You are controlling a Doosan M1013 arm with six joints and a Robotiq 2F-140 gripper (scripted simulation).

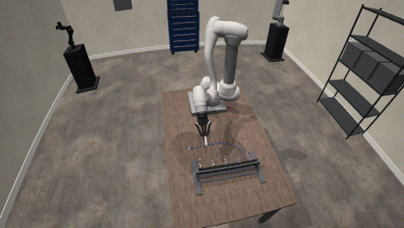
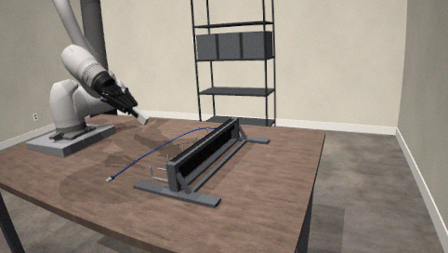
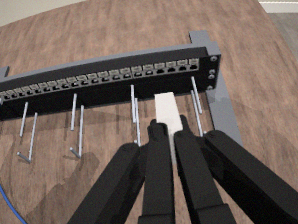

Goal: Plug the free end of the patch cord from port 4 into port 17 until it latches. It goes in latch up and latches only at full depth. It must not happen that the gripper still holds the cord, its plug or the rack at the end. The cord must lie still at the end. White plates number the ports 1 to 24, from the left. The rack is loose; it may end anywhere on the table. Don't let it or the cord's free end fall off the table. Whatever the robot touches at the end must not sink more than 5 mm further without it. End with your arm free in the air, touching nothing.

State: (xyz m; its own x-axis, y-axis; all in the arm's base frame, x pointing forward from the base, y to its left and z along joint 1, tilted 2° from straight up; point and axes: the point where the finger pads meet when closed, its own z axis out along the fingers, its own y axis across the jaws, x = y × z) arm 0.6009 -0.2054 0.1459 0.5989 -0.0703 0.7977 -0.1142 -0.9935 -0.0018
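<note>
The plug is 100 mm behind my hand, 100 mm to the right of it and 200 mm below it.
</note>
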